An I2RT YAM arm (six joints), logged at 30 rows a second.
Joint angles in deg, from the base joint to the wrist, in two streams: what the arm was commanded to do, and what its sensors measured. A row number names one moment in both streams.
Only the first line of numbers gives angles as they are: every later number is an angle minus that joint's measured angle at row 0.
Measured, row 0:
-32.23 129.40 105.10 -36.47 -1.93 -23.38
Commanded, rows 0 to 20:
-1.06 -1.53 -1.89 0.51 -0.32 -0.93
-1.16 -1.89 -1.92 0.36 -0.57 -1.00
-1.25 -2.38 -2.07 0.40 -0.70 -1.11
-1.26 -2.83 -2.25 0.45 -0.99 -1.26
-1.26 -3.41 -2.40 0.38 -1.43 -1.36
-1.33 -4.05 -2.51 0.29 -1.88 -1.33
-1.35 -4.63 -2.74 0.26 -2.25 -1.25
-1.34 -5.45 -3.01 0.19 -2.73 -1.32
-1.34 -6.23 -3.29 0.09 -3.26 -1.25
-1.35 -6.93 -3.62 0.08 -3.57 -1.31
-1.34 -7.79 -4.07 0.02 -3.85 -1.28
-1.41 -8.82 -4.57 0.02 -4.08 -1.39
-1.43 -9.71 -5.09 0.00 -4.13 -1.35
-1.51 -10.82 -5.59 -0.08 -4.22 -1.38
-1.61 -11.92 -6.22 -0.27 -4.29 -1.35
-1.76 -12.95 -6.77 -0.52 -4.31 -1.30
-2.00 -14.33 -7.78 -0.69 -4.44 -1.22
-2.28 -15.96 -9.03 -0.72 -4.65 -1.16
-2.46 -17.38 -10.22 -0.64 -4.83 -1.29
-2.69 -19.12 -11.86 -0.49 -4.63 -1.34
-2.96 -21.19 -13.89 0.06 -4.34 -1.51
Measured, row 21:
-2.01 -16.78 -10.30 0.07 -3.24 -1.11
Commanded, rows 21 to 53:
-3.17 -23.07 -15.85 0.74 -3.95 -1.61
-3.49 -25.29 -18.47 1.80 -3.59 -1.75
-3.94 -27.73 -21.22 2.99 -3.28 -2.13
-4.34 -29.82 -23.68 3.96 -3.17 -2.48
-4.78 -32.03 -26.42 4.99 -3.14 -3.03
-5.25 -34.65 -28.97 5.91 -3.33 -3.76
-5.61 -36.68 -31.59 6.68 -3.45 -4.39
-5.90 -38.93 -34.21 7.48 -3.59 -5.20
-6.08 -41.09 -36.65 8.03 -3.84 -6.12
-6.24 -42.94 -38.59 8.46 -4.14 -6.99
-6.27 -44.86 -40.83 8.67 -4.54 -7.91
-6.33 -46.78 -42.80 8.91 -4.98 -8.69
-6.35 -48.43 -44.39 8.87 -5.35 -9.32
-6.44 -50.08 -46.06 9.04 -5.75 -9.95
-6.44 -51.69 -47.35 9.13 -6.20 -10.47
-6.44 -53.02 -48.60 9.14 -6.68 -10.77
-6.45 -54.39 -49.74 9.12 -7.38 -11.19
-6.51 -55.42 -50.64 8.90 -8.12 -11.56
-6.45 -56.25 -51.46 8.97 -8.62 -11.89
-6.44 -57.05 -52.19 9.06 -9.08 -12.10
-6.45 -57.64 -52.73 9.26 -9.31 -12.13
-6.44 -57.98 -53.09 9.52 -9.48 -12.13
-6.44 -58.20 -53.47 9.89 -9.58 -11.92
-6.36 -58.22 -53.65 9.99 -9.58 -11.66
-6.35 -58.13 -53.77 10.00 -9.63 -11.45
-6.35 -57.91 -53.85 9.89 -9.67 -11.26
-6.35 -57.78 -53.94 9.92 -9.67 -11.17
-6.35 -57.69 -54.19 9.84 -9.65 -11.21
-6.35 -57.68 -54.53 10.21 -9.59 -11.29
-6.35 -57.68 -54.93 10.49 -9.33 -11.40
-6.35 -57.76 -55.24 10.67 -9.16 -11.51
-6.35 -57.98 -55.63 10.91 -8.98 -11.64
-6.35 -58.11 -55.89 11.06 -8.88 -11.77
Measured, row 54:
-6.36 -57.63 -54.64 9.58 -7.96 -10.82
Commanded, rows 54 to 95:
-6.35 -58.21 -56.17 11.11 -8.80 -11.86
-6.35 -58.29 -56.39 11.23 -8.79 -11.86
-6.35 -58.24 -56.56 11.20 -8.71 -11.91
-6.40 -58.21 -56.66 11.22 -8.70 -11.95
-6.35 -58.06 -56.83 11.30 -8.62 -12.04
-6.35 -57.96 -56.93 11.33 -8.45 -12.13
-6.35 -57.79 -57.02 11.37 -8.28 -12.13
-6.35 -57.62 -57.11 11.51 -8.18 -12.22
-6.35 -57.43 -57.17 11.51 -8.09 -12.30
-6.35 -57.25 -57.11 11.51 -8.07 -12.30
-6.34 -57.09 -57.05 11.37 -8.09 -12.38
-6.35 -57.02 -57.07 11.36 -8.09 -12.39
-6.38 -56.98 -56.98 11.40 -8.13 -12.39
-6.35 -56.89 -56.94 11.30 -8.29 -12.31
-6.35 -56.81 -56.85 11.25 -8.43 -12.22
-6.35 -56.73 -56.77 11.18 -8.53 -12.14
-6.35 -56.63 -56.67 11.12 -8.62 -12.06
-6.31 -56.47 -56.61 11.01 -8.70 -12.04
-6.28 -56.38 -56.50 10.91 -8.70 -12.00
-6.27 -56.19 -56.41 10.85 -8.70 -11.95
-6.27 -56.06 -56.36 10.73 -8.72 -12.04
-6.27 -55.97 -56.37 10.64 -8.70 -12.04
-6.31 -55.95 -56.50 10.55 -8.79 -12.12
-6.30 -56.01 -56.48 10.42 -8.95 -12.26
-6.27 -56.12 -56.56 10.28 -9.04 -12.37
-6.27 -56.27 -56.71 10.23 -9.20 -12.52
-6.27 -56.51 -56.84 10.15 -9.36 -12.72
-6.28 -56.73 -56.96 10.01 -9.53 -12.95
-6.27 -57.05 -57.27 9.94 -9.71 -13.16
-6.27 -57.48 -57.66 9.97 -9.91 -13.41
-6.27 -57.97 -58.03 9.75 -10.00 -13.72
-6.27 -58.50 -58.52 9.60 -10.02 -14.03
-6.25 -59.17 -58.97 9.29 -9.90 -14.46
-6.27 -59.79 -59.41 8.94 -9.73 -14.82
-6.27 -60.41 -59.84 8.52 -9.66 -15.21
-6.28 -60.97 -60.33 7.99 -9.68 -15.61
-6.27 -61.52 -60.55 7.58 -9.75 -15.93
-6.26 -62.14 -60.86 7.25 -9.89 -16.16
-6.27 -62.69 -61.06 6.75 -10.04 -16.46
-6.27 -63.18 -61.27 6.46 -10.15 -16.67
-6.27 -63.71 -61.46 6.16 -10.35 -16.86
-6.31 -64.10 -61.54 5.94 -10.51 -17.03
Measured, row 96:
-6.36 -62.51 -60.39 7.63 -8.90 -15.47
